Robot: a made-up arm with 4 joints. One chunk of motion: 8 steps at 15 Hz.
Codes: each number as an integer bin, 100 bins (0 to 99) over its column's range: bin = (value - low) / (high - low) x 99, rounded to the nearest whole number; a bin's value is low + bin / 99 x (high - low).
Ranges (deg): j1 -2..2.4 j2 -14.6..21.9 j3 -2.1..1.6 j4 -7.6..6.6
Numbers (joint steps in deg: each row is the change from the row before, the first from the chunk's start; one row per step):
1: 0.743 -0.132 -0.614 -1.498
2: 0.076 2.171 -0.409 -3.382
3: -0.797 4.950 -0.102 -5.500
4: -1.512 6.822 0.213 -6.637
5: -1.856 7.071 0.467 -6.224
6: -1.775 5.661 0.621 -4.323
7: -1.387 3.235 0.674 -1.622
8: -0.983 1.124 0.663 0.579
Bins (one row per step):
1: 62 39 40 43
2: 47 45 45 29
3: 27 53 53 15
4: 11 58 62 7
5: 3 59 69 10
6: 5 55 73 23
7: 14 48 74 42
8: 23 43 74 57

